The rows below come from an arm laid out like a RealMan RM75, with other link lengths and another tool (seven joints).
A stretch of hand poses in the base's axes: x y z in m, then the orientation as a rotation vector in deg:
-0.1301, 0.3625, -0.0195, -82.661, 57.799, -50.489
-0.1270, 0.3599, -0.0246, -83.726, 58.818, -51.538
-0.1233, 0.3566, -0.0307, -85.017, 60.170, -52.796
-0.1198, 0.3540, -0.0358, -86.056, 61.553, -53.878
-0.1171, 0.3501, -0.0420, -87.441, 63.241, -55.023
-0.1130, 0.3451, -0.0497, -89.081, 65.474, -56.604
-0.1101, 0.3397, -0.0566, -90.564, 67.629, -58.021
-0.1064, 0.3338, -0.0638, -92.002, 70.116, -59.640
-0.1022, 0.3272, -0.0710, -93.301, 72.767, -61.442
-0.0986, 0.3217, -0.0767, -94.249, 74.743, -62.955
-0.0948, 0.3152, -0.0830, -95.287, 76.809, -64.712
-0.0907, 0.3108, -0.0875, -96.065, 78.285, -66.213
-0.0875, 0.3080, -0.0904, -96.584, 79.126, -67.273
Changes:
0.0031, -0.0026, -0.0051, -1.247, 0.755, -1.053
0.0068, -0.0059, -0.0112, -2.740, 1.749, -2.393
0.0103, -0.0085, -0.0163, -3.950, 2.702, -3.694
0.0130, -0.0124, -0.0225, -5.426, 3.993, -5.155
0.0171, -0.0174, -0.0302, -7.278, 5.579, -7.151
0.0200, -0.0228, -0.0371, -8.944, 7.101, -9.024
0.0237, -0.0287, -0.0443, -10.670, 8.726, -11.213
0.0279, -0.0353, -0.0515, -12.396, 10.319, -13.614
0.0315, -0.0408, -0.0572, -13.770, 11.441, -15.488
0.0353, -0.0473, -0.0635, -15.347, 12.583, -17.525
0.0394, -0.0517, -0.0680, -16.638, 13.339, -19.098
0.0426, -0.0545, -0.0709, -17.540, 13.741, -20.089

